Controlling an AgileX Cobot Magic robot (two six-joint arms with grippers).
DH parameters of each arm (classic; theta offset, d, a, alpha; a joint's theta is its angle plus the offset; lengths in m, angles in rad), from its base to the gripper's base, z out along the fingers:
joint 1: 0 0.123 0 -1.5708
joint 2: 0.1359 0 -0.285 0
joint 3: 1.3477 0 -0.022 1.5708
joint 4: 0 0.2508 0 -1.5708
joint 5: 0 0 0.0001 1.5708
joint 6: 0 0.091 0 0
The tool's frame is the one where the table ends.
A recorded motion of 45 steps. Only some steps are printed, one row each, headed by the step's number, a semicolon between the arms.
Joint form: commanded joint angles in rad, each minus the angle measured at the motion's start. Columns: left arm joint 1, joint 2, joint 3, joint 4, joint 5, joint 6; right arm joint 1, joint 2, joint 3, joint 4, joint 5, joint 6.
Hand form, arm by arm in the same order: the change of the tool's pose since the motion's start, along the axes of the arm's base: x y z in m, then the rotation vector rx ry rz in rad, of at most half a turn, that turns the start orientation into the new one. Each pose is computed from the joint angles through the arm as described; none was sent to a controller.
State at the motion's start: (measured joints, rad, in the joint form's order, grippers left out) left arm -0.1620 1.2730 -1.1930 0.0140 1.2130 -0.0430; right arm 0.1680 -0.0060 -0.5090 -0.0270 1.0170 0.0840
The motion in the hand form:
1: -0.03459 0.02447 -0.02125 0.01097 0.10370 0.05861; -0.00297 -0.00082 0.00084 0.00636 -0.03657 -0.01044
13: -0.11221 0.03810 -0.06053 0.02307 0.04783 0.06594; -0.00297 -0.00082 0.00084 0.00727 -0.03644 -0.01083
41: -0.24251 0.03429 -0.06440 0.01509 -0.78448 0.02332; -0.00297 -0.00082 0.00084 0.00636 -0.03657 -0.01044
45: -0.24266 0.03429 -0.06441 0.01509 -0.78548 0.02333; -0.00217 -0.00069 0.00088 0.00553 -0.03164 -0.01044
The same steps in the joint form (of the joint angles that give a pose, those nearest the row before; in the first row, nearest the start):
1: 0.0990 -0.1040 0.1520 -0.0140 0.0560 0.0430; -0.0060 -0.0230 0.0010 -0.0050 -0.0150 0.0050
13: 0.1740 -0.4250 0.4850 -0.0190 -0.0110 0.1150; -0.0060 -0.0230 0.0010 -0.0050 -0.0150 0.0060
41: 0.1740 -1.3020 0.6940 -0.0480 -0.1740 0.1720; -0.0060 -0.0230 0.0010 -0.0050 -0.0150 0.0050
45: 0.1740 -1.3030 0.6940 -0.0480 -0.1740 0.1720; -0.0060 -0.0180 0.0010 -0.0050 -0.0150 0.0050

